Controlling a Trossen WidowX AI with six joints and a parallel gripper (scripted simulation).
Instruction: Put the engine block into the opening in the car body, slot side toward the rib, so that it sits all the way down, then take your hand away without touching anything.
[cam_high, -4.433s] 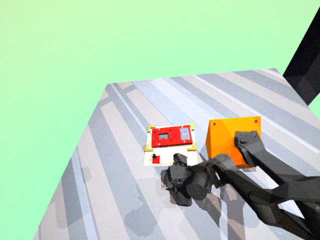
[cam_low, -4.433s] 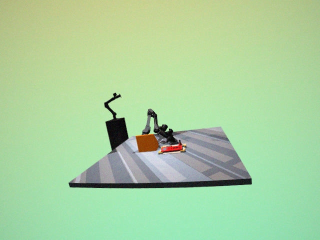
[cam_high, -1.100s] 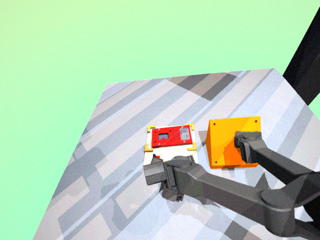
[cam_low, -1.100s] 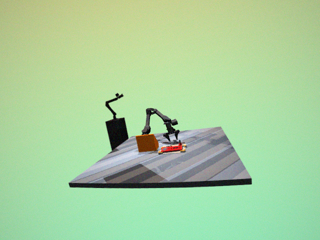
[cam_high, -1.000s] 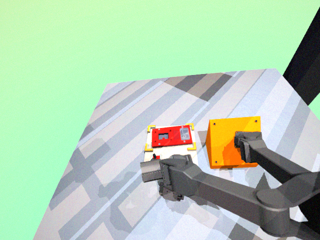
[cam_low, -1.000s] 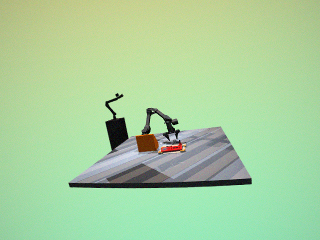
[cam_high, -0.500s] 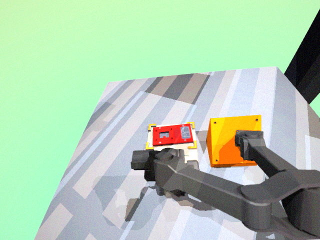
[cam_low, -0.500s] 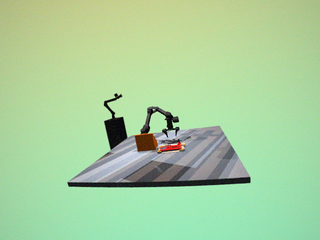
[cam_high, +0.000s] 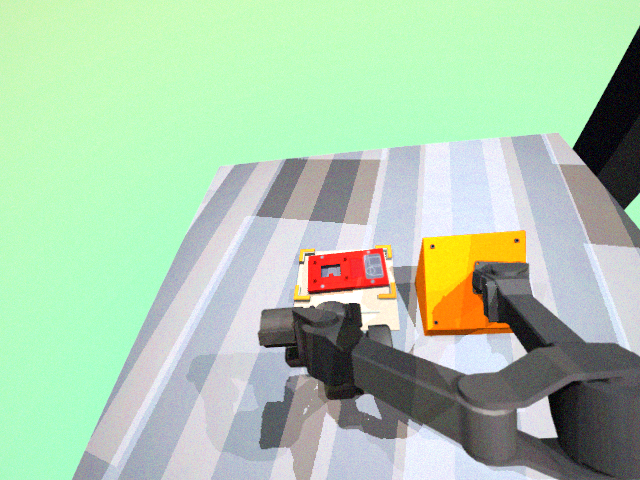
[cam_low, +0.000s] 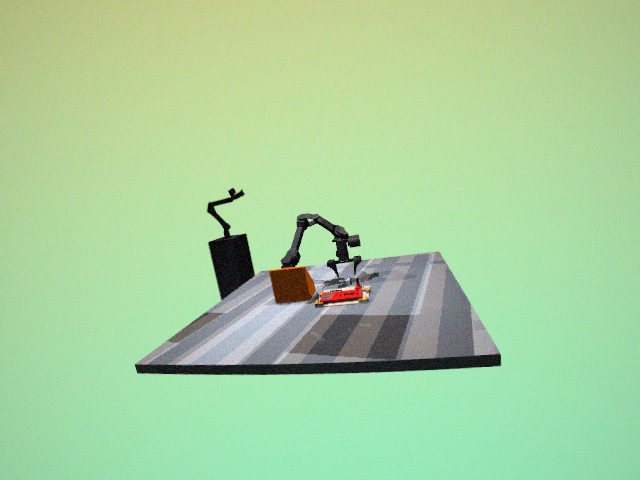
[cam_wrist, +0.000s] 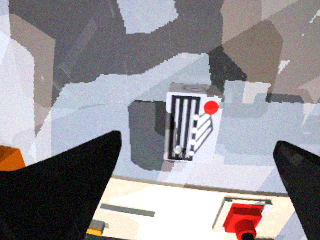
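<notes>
My gripper tip is 3 cm above the grey engine block and 1 cm past it.
</notes>
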